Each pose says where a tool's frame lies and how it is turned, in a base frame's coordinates. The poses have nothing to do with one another.
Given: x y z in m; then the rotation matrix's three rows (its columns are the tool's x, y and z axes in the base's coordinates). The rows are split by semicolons.
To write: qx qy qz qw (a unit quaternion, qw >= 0); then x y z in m. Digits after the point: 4 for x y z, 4 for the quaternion.
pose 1, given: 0.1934 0.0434 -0.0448; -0.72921 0.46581 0.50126; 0.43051 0.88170 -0.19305; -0.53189 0.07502 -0.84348
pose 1, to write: 0.2411 0.9293 -0.0318 0.2779 0.1934 0.0434 -0.0448
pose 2, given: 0.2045 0.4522 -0.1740; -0.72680 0.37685 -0.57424; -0.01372 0.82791 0.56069; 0.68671 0.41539 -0.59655
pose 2, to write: -0.1023 -0.8876 -0.2749 0.3552 0.2045 0.4522 -0.1740
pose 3, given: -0.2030 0.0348 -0.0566; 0.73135 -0.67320 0.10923; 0.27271 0.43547 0.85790; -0.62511 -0.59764 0.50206
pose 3, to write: -0.4455 0.2248 0.2895 0.8168 -0.2030 0.0348 -0.0566
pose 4, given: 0.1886 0.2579 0.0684; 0.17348 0.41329 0.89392; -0.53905 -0.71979 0.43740; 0.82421 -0.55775 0.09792
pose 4, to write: -0.6700 0.0469 -0.6411 0.3714 0.1886 0.2579 0.0684
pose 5, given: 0.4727 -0.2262 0.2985; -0.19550 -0.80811 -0.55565; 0.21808 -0.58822 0.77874; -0.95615 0.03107 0.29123
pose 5, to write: -0.5248 0.2811 0.7202 0.3562 0.4727 -0.2262 0.2985
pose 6, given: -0.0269 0.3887 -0.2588; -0.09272 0.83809 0.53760; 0.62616 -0.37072 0.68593; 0.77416 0.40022 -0.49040
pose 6, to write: -0.6649 -0.5505 -0.4932 0.1074 -0.0269 0.3887 -0.2588
